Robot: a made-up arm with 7 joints.
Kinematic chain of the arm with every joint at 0, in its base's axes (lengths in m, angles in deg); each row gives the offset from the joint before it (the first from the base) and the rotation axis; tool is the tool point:
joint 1: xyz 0 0 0.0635 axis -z
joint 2: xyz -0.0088 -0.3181 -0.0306 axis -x
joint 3: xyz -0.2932 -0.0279 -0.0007 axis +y
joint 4: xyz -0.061 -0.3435 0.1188 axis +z
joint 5: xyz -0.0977 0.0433 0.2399 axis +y
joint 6: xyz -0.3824 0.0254 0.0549 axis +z
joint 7: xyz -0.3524 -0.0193 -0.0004 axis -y
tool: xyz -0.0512 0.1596 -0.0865
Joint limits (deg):
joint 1: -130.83..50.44
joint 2: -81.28..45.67
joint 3: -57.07..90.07
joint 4: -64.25..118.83
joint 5: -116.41..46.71
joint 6: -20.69..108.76
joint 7: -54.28..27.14
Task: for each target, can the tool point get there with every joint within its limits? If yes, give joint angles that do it. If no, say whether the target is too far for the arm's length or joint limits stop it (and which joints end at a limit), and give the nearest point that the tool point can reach.
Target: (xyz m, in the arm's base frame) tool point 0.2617 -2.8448 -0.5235
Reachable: no: too far | nearest point 0.1700 -1.8478 -0.2955 | short by 1.027 m
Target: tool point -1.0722 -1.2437 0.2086
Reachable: yes | joints 28.23 1.91 -42.39 101.75 -17.15 16.13 -45.00
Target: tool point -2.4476 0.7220 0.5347
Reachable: no: too far | nearest point -1.7606 0.4001 0.3878 | short by 0.773 m
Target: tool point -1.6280 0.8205 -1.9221
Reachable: no: too far | nearest point -1.1903 0.4828 -1.1182 | short by 0.976 m
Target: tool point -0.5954 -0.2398 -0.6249
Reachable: yes | joints 35.45 -40.65 19.74 82.58 -77.92 55.68 13.97
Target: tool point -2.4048 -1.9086 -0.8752
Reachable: no: too far | nearest point -1.4202 -1.1272 -0.4448 | short by 1.329 m
